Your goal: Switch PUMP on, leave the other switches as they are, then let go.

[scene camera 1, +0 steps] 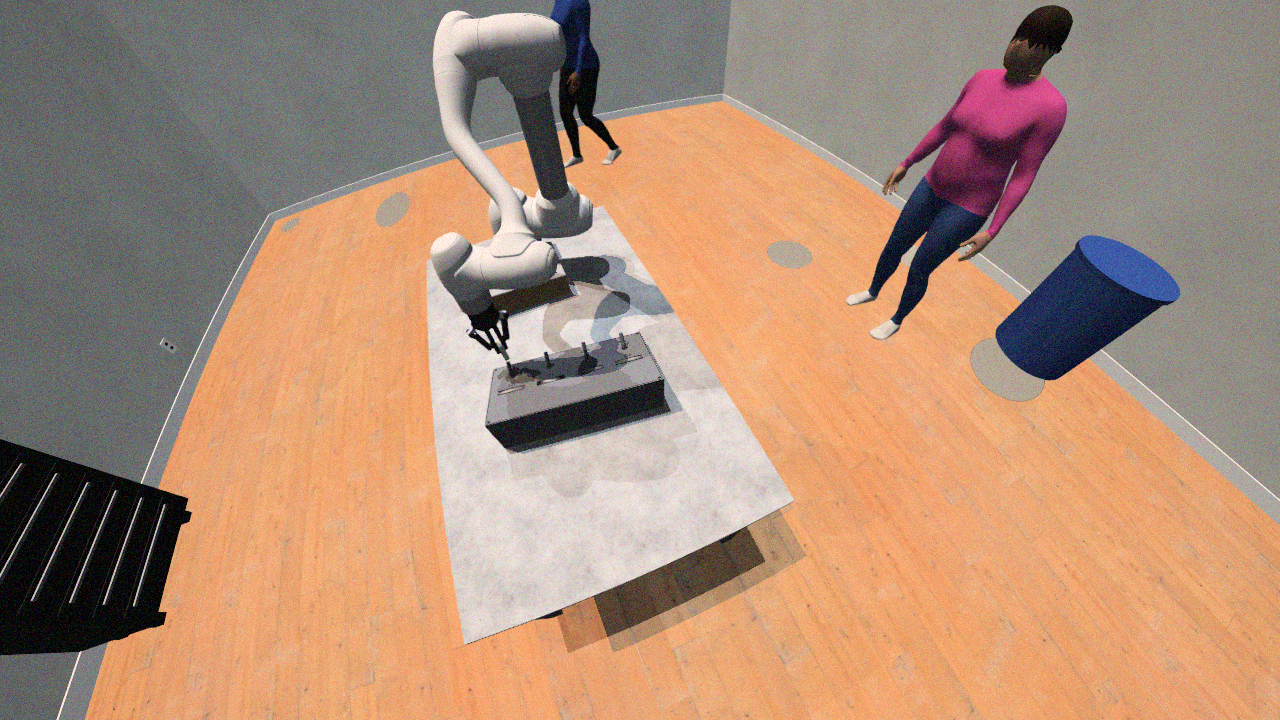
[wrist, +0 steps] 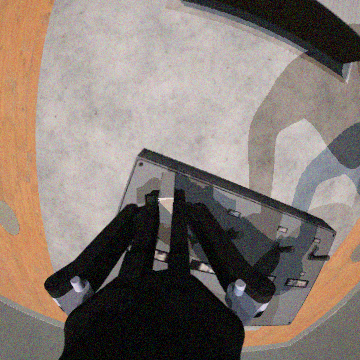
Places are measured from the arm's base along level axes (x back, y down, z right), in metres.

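Where they show: gripper, fingertip midpoint: [scene camera 1: 506, 357] [wrist: 169, 182].
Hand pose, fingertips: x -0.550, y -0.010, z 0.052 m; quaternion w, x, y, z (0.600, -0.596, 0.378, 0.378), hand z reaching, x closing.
Note:
After its pixels a point has its place.
A grey switch box [scene camera 1: 577, 400] @[x -0.792, y -0.057, z -0.158 m] [wrist: 280, 312] @[x -0.748, y -0.045, z -0.329 m] lies on the table with a row of several levers on top. The label plates are too small or blurred to read, so I cannot tell which switch is PUMP. My gripper [scene camera 1: 506, 358] @[x -0.550, y -0.010, z 0.052 m] [wrist: 169, 182] @[x -0.550, y -0.010, z 0.052 m] is shut with nothing between its fingers. Its tips are at or just above the leftmost lever [scene camera 1: 510, 368] @[x -0.603, y -0.015, z 0.037 m] in the scene view; whether they touch it is unclear. That lever is hidden by the fingers in the wrist view. The second lever [scene camera 1: 547, 360] @[x -0.601, y -0.012, z -0.080 m] [wrist: 232, 233] @[x -0.588, y -0.016, z -0.074 m], third lever [scene camera 1: 585, 351] @[x -0.596, y -0.010, z -0.200 m] [wrist: 285, 248] @[x -0.582, y -0.017, z -0.193 m] and rightmost lever [scene camera 1: 622, 340] @[x -0.587, y -0.013, z -0.319 m] [wrist: 320, 256] @[x -0.577, y -0.014, z -0.314 m] stand apart from the fingers.
The pale table [scene camera 1: 617, 510] @[x -1.062, y 0.097, z -0.198 m] [wrist: 100, 95] @[x -0.490, y 0.096, z 0.225 m] carries a dark-sided open tray [scene camera 1: 535, 295] @[x -0.225, y 0.052, z -0.043 m] [wrist: 280, 25] @[x -0.229, y 0.091, z -0.016 m] behind the switch box, near the arm's base. A person in pink [scene camera 1: 998, 134], another in blue [scene camera 1: 580, 40] and a blue barrel [scene camera 1: 1074, 313] are beyond the table.

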